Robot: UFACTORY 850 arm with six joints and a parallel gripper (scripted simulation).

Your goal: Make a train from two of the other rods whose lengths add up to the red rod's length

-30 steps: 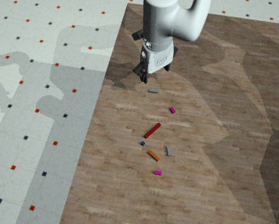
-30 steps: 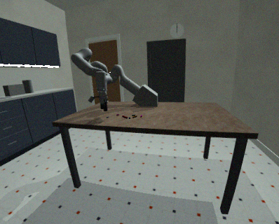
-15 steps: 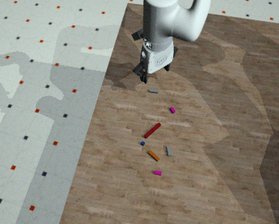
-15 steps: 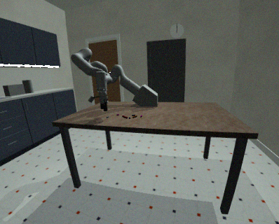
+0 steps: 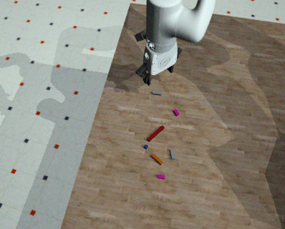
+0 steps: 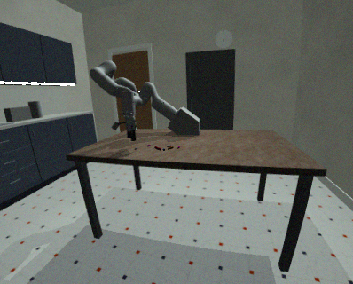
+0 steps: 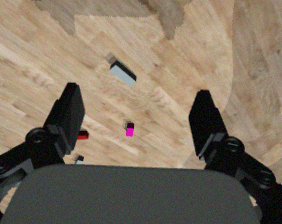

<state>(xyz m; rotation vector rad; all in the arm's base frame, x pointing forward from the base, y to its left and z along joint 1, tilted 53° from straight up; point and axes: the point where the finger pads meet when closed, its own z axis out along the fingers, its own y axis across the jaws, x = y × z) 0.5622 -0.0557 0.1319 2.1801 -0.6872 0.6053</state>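
My gripper is now 70 mm above the grey rod and 30 mm to the right of it. The rest, counted from my hand: blue rod 230 mm to the left, 70 mm below, 20 mm behind; then orange rod 260 mm to the left, 70 mm below, 60 mm behind; then red rod 180 mm to the left, 70 mm below, 40 mm behind.
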